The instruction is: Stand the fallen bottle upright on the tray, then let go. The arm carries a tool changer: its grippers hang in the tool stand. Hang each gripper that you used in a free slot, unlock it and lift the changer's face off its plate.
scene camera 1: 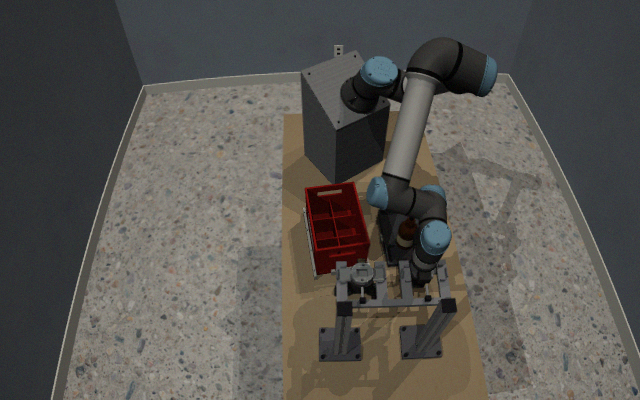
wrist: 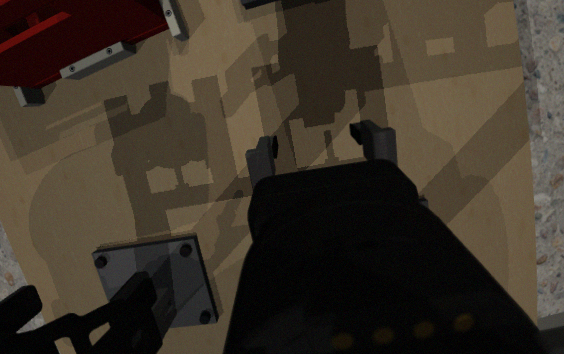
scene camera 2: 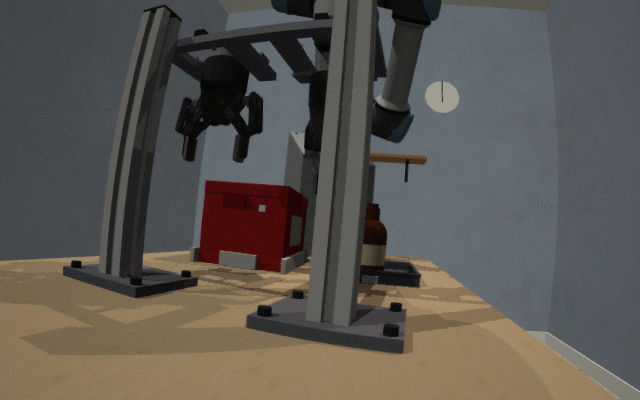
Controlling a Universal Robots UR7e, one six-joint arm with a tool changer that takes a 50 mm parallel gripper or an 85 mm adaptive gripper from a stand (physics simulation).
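Places are measured from the arm's base along level axes (x right, y down, z ahead), in centimetres.
Pixels of known places: arm's base, origin of its link: (scene camera 1: pixel 358 95).
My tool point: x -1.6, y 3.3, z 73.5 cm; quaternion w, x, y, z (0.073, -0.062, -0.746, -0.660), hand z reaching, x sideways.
Note:
Ahead of a thing's pixels: the offset from my tool point to its middle. Level surfaces: height alone.
The brown bottle {dy +25.7, dx -8.6, dz -28.0 cm} (scene camera 1: pixel 407 234) (scene camera 2: pixel 375 235) with a cream label stands upright on the dark tray {dy +32.7, dx -9.9, dz -30.1 cm} (scene camera 1: pixel 384 242) (scene camera 2: pixel 411 280), clear of the gripper. My gripper (scene camera 1: pixel 423 278) (scene camera 2: pixel 313 175) (wrist: pixel 315 139), the parallel one, is open and empty and points down. In scene camera 1 it is at the right slot of the tool stand (scene camera 1: pixel 392 302) (scene camera 2: pixel 345 150) (wrist: pixel 125 265), between two fork arms. Whether it is seated there cannot be told. A stand post hides part of it in scene camera 2. The adaptive gripper (scene camera 1: pixel 362 275) (scene camera 2: pixel 214 149) hangs in the left slot.
A red crate {dy +25.2, dx +18.0, dz -33.8 cm} (scene camera 1: pixel 342 255) (scene camera 2: pixel 245 220) (wrist: pixel 100 30) with dividers stands beside the tray, held by pale edge strips. The arm's grey pedestal (scene camera 1: pixel 345 145) stands behind them. The stand's two posts rise from bolted base plates near the front of the table {dy +33.9 cm} (scene camera 1: pixel 310 380) (scene camera 2: pixel 200 375).

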